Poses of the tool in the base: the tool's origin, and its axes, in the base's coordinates. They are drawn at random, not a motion.
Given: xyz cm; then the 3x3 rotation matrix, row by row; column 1 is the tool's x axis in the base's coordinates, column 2 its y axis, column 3 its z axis. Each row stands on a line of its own.
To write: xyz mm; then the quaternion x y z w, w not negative. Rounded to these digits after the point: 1 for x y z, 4 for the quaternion.
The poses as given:
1:
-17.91, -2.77, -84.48
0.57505, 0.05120, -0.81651
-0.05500, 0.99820, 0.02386
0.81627, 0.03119, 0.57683
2:
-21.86, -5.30, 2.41
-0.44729, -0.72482, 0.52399
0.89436, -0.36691, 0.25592
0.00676, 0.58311, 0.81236
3:
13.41, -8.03, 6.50
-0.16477, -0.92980, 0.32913
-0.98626, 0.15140, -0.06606
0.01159, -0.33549, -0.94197
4:
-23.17, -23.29, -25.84
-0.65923, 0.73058, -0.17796
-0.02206, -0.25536, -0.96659
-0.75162, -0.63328, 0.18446
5:
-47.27, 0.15, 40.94
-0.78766, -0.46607, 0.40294
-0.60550, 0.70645, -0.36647
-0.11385, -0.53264, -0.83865
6:
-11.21, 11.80, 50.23
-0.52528, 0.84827, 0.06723
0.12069, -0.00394, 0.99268
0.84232, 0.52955, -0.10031
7:
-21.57, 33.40, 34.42
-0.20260, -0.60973, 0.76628
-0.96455, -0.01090, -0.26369
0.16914, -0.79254, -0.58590
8:
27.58, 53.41, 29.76
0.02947, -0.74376, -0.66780
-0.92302, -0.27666, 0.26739
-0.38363, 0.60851, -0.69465
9:
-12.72, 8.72, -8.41
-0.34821, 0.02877, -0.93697
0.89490, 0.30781, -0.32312
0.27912, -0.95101, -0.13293
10:
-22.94, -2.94, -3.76
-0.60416, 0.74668, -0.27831
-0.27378, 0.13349, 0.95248
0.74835, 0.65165, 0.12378
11:
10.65, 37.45, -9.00
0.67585, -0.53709, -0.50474
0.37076, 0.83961, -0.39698
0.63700, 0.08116, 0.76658
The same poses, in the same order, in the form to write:
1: -179.1, -27.7, -844.8, 0.0021, -0.4600, -0.0299, 0.8874
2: -218.6, -53.0, 24.1, 0.1637, 0.2589, 0.8103, 0.4995
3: 134.1, -80.3, 65.0, -0.6375, 0.7514, -0.1336, 0.1057
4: -231.7, -232.9, -258.4, 0.3208, 0.5521, -0.7244, 0.2597
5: -472.7, 1.5, 409.4, -0.2935, 0.9128, -0.2463, 0.1415
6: -112.1, 118.0, 502.3, -0.3804, -0.6367, -0.5977, 0.3043
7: -215.7, 334.0, 344.2, -0.5904, 0.6666, -0.3961, 0.2239
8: 275.8, 534.1, 297.6, 0.7072, -0.5892, -0.3717, 0.1206
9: -127.2, 87.2, -84.1, -0.3453, -0.6688, 0.4763, 0.4546
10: -229.4, -29.4, -37.6, -0.1861, -0.6352, -0.6314, 0.4041
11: 106.5, 374.5, -90.0, 0.1320, -0.3151, 0.2506, 0.9058
